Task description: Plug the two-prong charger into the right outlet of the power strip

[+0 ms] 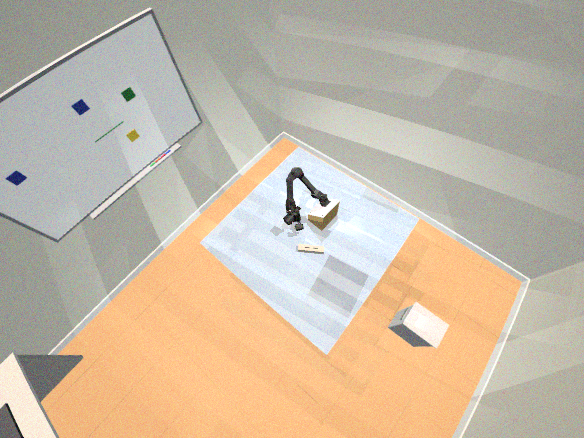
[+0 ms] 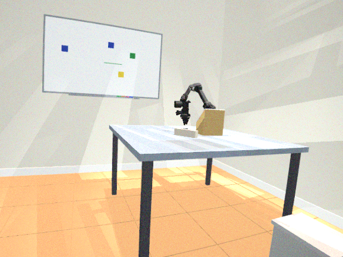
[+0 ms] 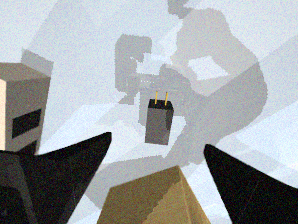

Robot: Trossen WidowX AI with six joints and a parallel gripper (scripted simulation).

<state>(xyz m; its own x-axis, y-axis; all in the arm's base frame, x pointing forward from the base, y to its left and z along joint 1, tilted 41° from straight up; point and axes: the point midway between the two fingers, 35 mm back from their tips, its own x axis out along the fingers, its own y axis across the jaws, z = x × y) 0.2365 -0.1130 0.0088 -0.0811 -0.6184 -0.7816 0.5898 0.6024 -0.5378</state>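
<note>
Right now the two-prong charger is 10 mm ahead of my gripper tip, 10 mm to the right of it and 50 mm below it.
</note>
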